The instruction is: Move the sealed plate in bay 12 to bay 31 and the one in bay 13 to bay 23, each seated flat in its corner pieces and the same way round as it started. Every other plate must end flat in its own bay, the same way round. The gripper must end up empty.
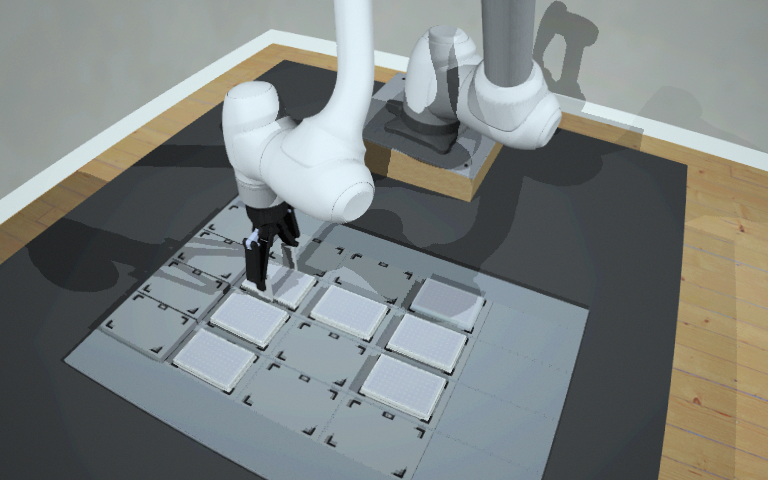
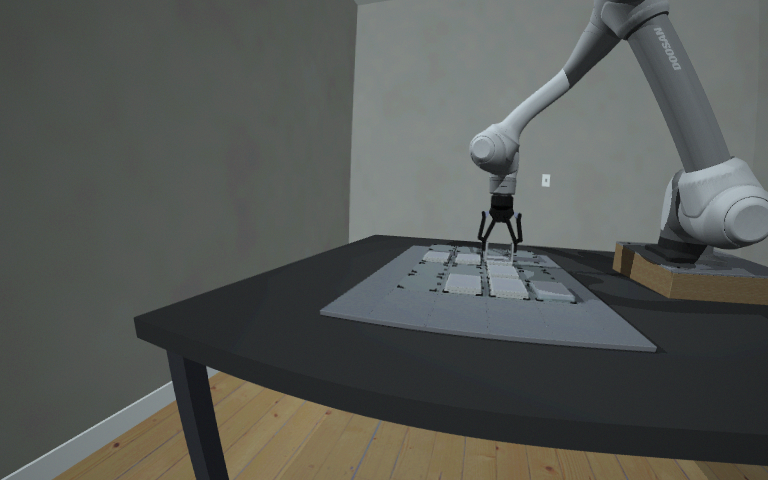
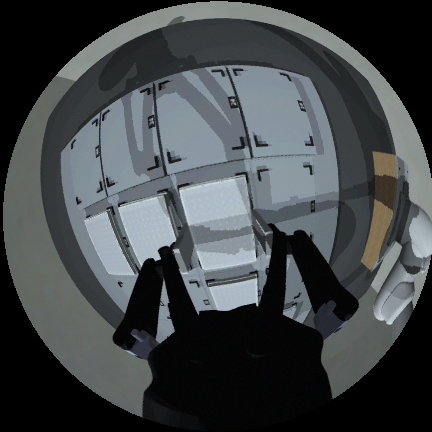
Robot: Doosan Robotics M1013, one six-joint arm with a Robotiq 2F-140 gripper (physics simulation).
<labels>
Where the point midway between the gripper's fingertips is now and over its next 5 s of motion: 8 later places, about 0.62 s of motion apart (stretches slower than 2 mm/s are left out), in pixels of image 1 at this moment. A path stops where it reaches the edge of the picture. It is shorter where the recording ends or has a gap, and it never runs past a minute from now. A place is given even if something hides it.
The gripper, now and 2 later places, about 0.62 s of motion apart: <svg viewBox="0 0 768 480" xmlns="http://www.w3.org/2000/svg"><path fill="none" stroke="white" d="M278 283L277 273L270 229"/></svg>
</labels>
